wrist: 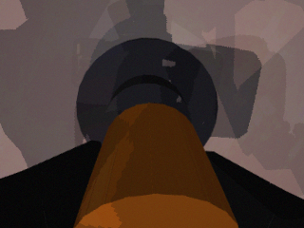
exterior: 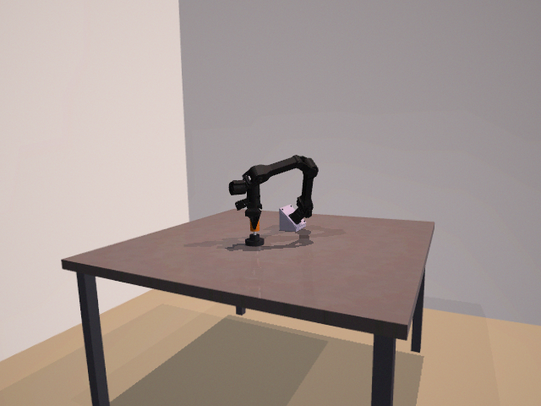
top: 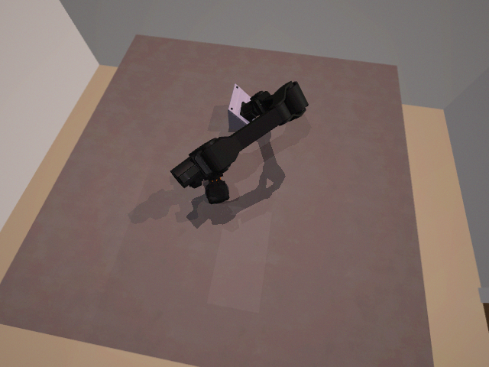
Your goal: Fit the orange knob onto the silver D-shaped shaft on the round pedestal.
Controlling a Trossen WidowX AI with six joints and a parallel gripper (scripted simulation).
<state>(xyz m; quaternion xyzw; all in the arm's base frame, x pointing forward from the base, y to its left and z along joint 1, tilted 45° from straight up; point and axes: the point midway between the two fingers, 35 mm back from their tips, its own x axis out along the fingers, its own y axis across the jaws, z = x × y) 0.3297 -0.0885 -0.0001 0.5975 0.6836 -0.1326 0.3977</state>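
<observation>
Right now my gripper tip is 4 cm above the black round pedestal. From my gripper tip the other things lie so: orange knob 3 cm above.
</observation>
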